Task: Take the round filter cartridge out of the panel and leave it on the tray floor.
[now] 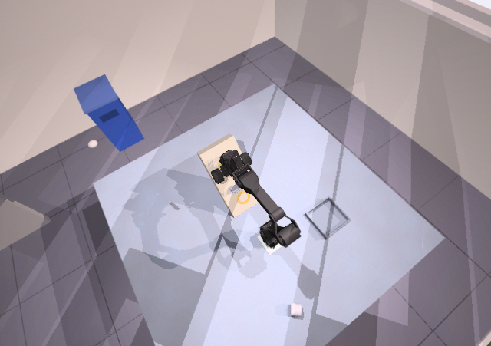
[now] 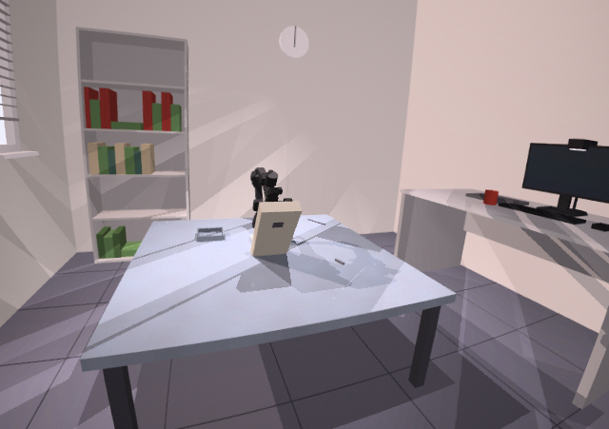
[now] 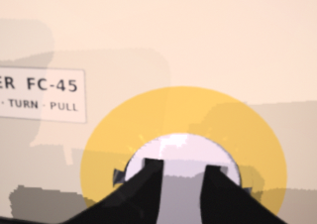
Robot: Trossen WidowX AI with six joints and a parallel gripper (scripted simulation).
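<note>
The round pale grey filter cartridge lies 1 cm ahead of my gripper tip and 1 cm below it. Round my gripper tip: clear square tray: 48 cm behind, 19 cm to the right, 22 cm below; dark piece: 13 cm ahead, 29 cm to the left, 22 cm below; beige service panel: 4 cm behind, 1 cm to the left, 8 cm below.
</note>
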